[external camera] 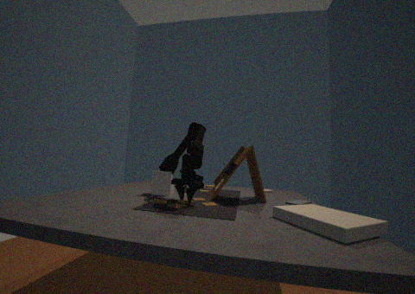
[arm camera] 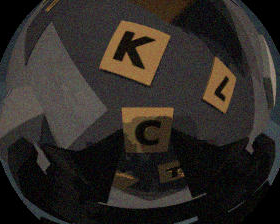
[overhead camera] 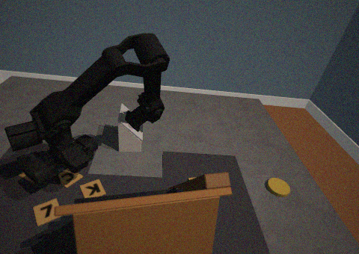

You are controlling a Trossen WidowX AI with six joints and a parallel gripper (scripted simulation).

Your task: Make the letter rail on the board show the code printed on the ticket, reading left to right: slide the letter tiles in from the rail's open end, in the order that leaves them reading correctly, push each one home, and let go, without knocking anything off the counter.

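Now: gripper tip 110 mm past the tile and 60 mm to the left of it. From my gripper tip the other things lie so: dark mat: 20 mm ahead, 160 mm to the left; ticket: 140 mm ahead, 190 mm to the left, 80 mm above; long white slab: 540 mm ahead, 180 mm to the right, 20 mm above.
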